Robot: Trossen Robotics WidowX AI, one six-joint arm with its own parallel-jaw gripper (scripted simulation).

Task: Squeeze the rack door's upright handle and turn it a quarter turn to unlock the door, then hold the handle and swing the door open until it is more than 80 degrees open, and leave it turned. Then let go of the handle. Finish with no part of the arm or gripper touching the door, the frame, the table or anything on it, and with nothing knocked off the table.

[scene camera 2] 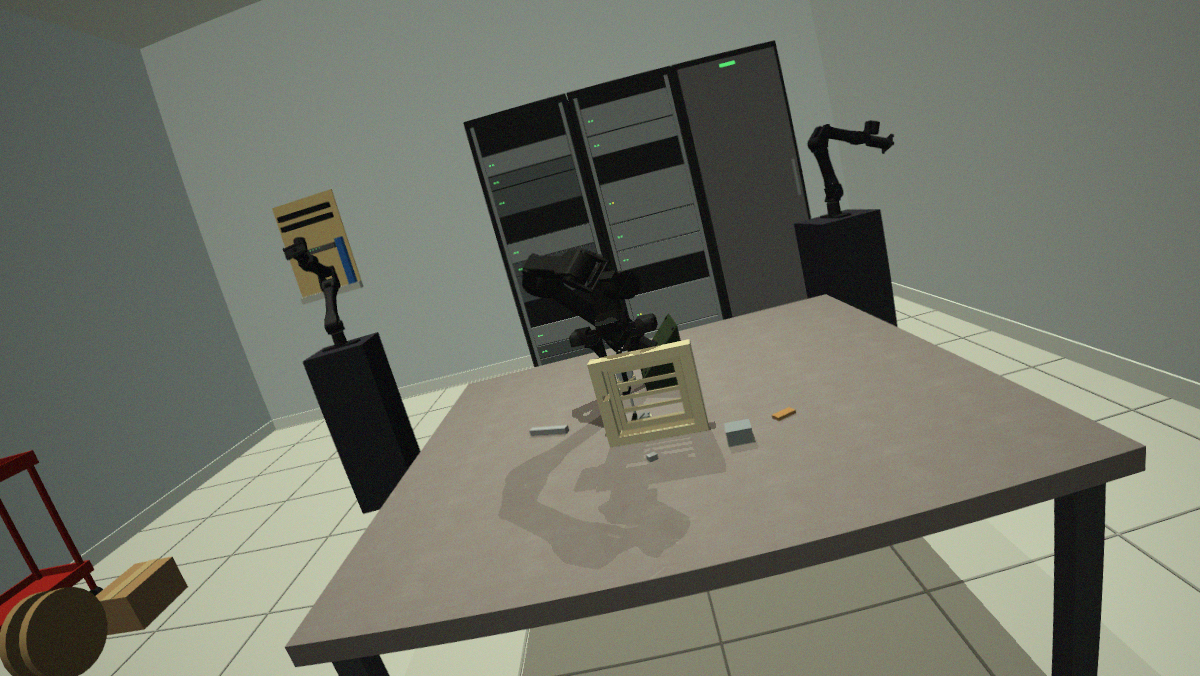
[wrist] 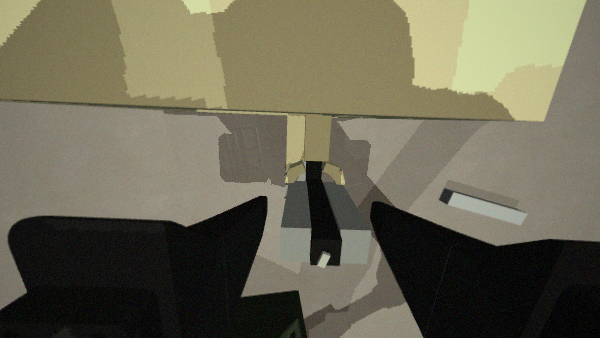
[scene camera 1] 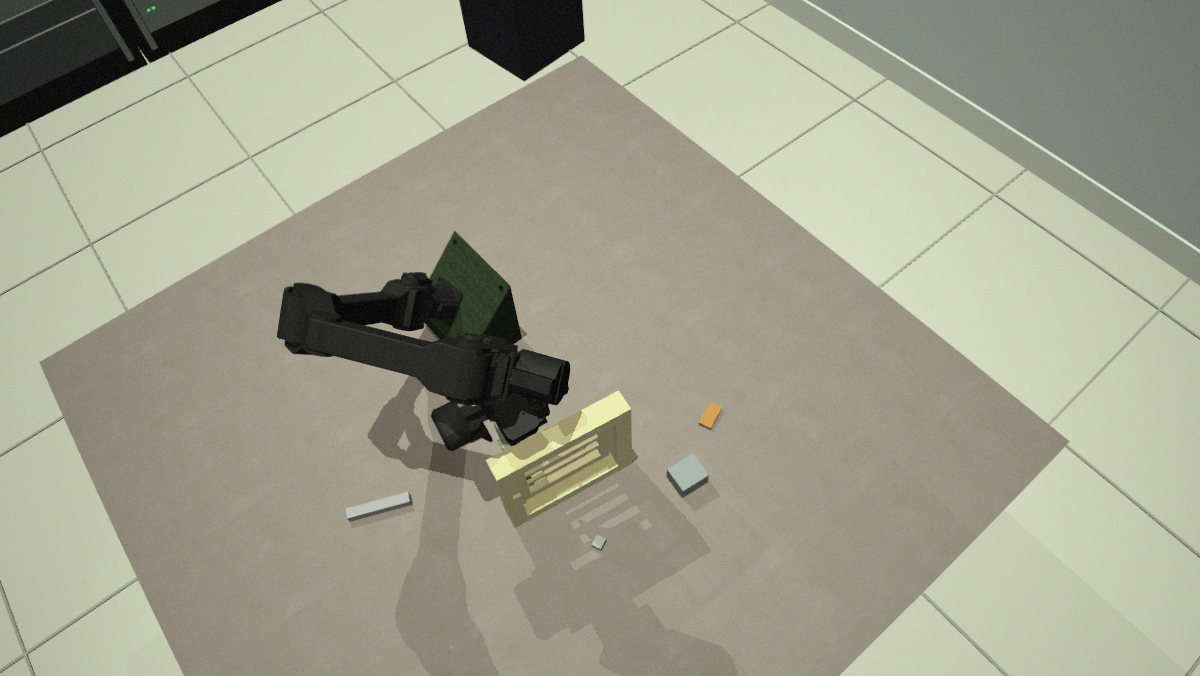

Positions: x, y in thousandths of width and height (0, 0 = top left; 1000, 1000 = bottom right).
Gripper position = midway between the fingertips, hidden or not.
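I can see my gripper in scene camera 1 (425, 635), and it is visible to me in the wrist view (532, 611) and in scene camera 2 (519, 544) too.
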